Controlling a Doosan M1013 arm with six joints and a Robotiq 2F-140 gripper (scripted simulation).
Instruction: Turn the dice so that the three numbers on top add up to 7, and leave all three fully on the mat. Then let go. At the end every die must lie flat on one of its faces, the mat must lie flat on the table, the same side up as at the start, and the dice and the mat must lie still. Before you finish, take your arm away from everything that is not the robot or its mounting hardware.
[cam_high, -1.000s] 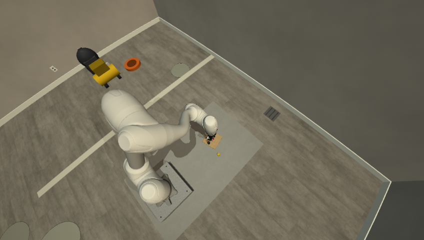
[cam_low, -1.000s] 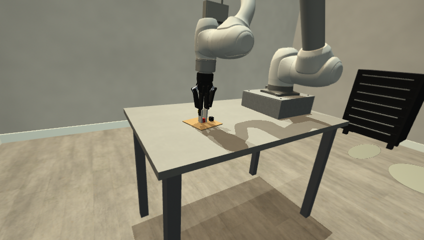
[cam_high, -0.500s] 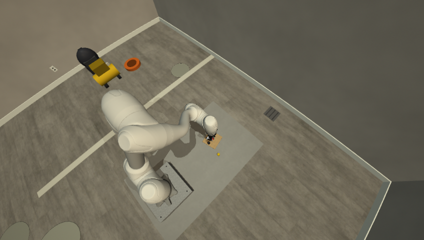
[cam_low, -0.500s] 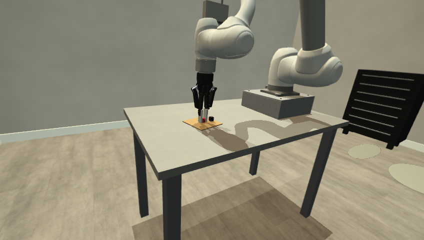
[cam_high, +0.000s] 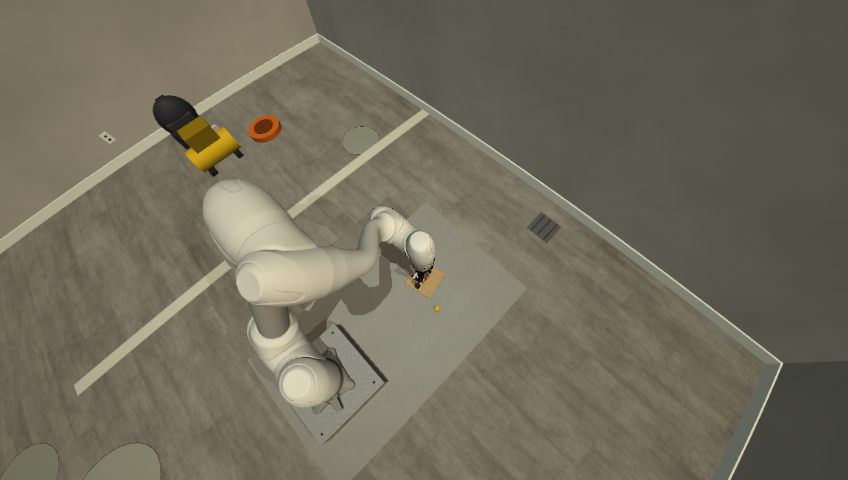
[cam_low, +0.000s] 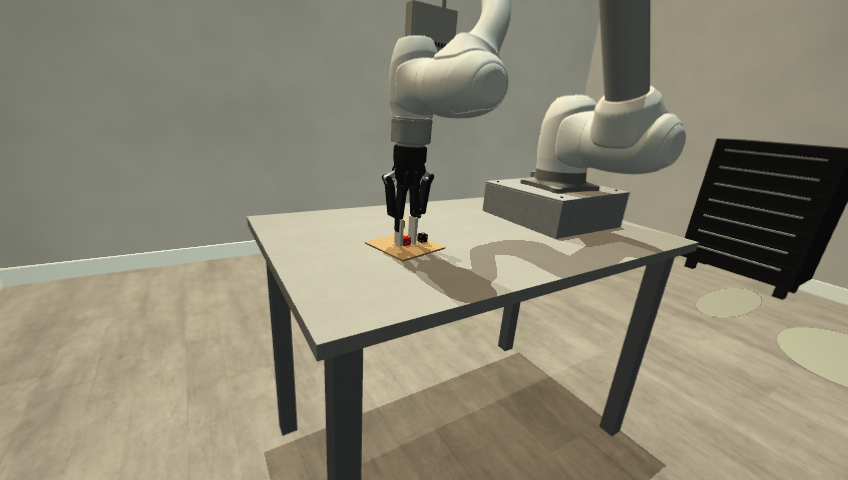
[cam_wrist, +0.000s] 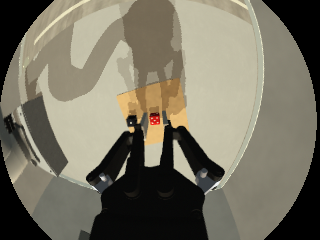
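The red die lies 3 cm below my hand. The rest, counted from my hand: tan mat 4 cm below; then yellow die 15 cm to the right, 4 cm behind, 3 cm below; then small white die 5 cm behind, 3 cm below, 1 cm to the right.
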